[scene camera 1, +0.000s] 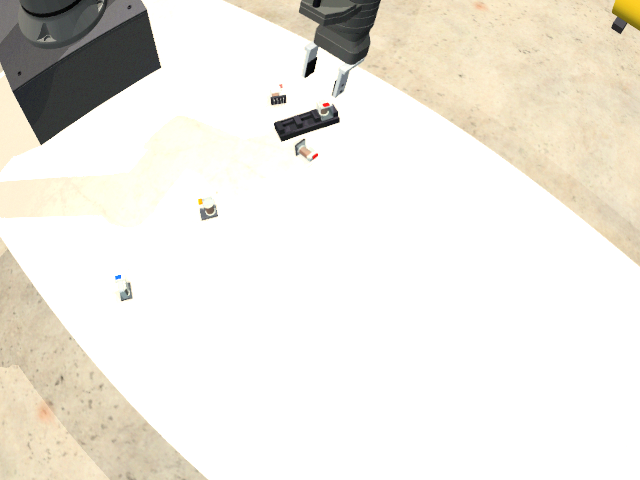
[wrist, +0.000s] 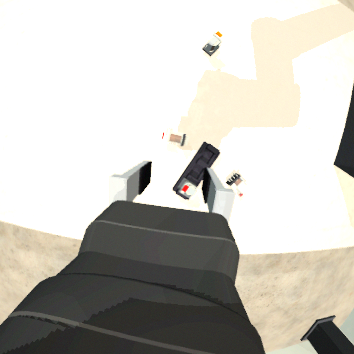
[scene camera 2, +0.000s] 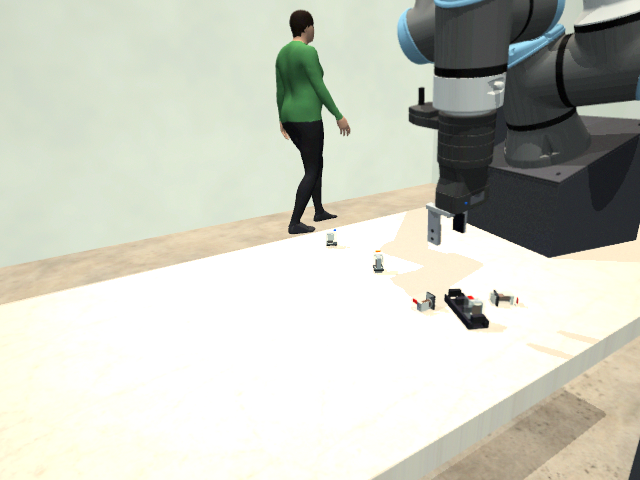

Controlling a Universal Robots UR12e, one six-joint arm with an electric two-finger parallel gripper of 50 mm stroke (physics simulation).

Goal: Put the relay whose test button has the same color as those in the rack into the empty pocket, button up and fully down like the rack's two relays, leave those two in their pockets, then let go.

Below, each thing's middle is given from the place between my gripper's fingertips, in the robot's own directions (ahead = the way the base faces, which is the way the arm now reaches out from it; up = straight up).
I see my gripper 140 mm above the black rack (scene camera 1: 310, 121), 50 mm past it and 10 mm to the right of it.
